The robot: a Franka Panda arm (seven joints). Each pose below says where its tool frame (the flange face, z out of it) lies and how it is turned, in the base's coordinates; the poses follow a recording.
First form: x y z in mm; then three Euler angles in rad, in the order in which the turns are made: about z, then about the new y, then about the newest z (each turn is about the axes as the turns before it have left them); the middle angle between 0 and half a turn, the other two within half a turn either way.
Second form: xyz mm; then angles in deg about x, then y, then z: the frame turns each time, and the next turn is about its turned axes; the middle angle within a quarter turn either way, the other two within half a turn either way. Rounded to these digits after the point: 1 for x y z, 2 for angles.
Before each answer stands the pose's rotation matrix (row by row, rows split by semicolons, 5 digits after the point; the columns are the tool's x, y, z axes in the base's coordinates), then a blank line. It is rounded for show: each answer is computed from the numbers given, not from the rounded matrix.
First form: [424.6 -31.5 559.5 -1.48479 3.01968 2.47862]
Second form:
0.68039 -0.73278 0.01045; -0.72656 -0.67634 -0.12116; 0.09585 0.07485 -0.99258

[424.6 -31.5 559.5 173.04 0.60 47.12]
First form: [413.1 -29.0 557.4 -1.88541 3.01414 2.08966]
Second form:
0.67355 -0.73809 -0.03933; -0.73645 -0.66561 -0.12087; 0.06303 0.11038 -0.99189

[413.1 -29.0 557.4 173.05 -2.25 47.62]
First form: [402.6 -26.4 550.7 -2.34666 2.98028 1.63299]
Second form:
0.66947 -0.73427 -0.11248; -0.74277 -0.65966 -0.11465; 0.00998 0.16030 -0.98702

[402.6 -26.4 550.7 173.37 -6.46 47.64]
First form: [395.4 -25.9 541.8 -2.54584 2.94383 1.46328]
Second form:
0.64498 -0.74669 -0.16263; -0.76391 -0.63584 -0.11025; -0.02108 0.19534 -0.98051

[395.4 -25.9 541.8 173.58 -9.36 49.18]
